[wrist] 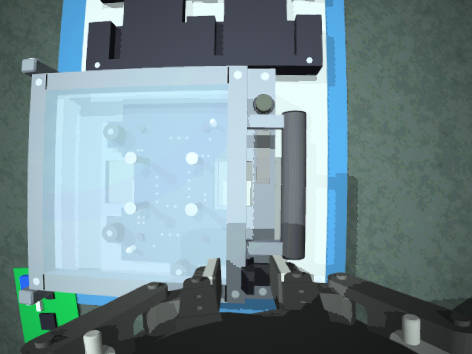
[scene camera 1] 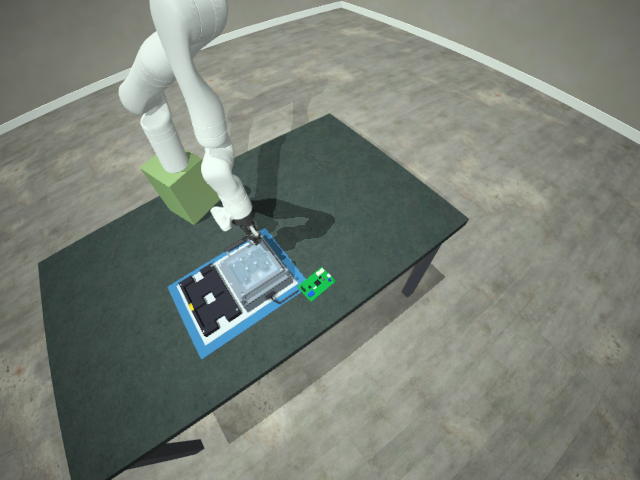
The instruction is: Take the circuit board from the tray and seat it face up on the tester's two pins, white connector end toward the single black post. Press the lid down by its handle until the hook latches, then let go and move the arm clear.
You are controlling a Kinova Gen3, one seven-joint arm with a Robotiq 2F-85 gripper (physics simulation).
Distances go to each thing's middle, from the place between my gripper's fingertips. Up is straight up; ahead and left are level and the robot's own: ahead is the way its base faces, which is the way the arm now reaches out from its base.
The black hook block (wrist: 254,274) is 1 cm below my hand and 1 cm behind it. Also, from my hand: clear tester lid (scene camera 1: 250,268) 6 cm ahead, 5 cm to the right, 1 cm below; green circuit board (wrist: 58,308) 20 cm ahead, 11 cm to the left, 9 cm below.
